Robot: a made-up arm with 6 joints.
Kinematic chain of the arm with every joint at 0, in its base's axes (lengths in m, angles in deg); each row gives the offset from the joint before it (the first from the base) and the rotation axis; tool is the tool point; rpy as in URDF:
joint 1: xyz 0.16 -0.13 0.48 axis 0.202 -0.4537 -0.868
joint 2: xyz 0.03 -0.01 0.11 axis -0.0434 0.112 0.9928
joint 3: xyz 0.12 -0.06 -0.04 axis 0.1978 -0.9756 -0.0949
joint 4: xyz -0.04 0.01 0 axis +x
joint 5: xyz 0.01 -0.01 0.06 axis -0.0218 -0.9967 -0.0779
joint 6: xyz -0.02 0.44 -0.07 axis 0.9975 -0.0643 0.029
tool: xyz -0.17 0.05 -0.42 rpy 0 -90 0
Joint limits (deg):
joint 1: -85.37..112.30
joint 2: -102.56..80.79
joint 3: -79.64..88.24
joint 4: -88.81..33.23
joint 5: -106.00..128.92
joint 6: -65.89..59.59
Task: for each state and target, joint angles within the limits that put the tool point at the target. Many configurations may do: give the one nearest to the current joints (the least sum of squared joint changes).
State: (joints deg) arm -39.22 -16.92 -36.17 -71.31 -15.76 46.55
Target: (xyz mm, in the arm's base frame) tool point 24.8 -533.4 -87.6
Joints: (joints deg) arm -38.59 -7.41 -8.58 -74.41 5.96 30.26
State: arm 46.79 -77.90 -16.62 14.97 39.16 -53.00
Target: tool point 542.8 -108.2 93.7
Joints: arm 20.32 -63.56 -24.10 -10.46 33.20 -8.32
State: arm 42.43 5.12 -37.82 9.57 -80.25 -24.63
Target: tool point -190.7 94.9 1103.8
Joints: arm 50.67 17.47 -22.94 29.71 -91.93 -0.44
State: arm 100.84 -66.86 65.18 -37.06 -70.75 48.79
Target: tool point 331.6 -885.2 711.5
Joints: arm 106.54 -66.13 59.80 -27.00 -74.30 35.17
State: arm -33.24 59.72 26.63 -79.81 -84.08 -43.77
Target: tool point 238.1 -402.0 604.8
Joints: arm -53.91 75.37 9.82 -72.20 -71.64 -61.40
